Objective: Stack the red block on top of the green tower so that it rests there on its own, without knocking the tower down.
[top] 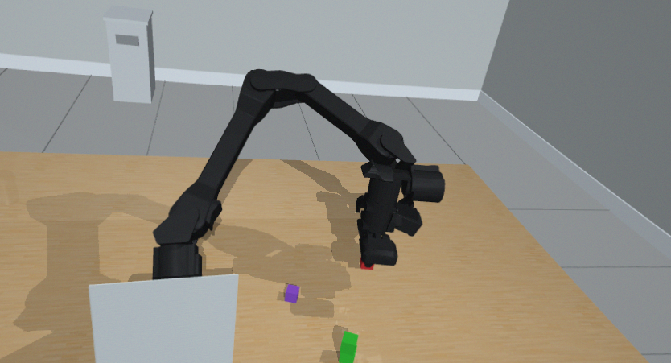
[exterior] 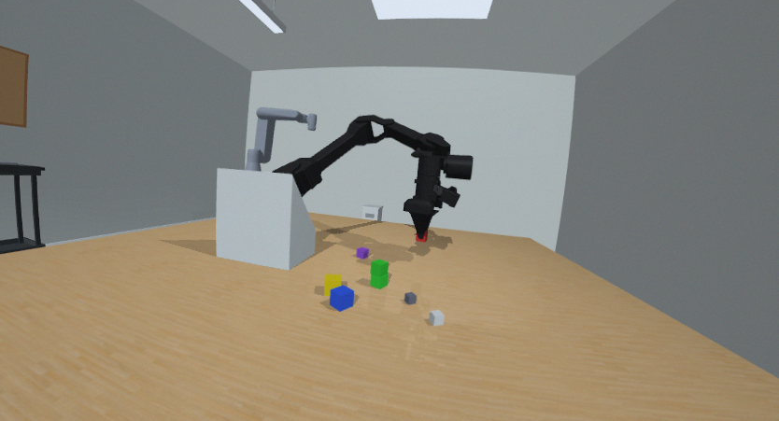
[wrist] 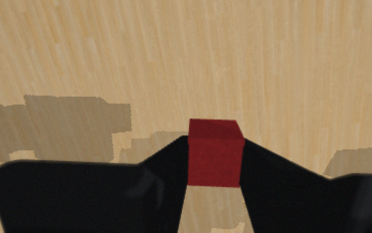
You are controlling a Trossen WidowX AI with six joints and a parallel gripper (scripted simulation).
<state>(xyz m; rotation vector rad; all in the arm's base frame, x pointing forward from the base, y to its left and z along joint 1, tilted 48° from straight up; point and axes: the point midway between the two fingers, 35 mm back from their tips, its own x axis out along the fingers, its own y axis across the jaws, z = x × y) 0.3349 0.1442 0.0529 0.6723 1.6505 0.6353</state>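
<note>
Now: gripper tip 1 cm short of the dark grey block, 21 cm to the left of it and 6 cm above it. Also, from my gripper tip: red block: right at my gripper tip; purple block: 15 cm behind, 3 cm to the right, 6 cm below; white block: 6 cm ahead, 26 cm to the right, 6 cm below.
</note>
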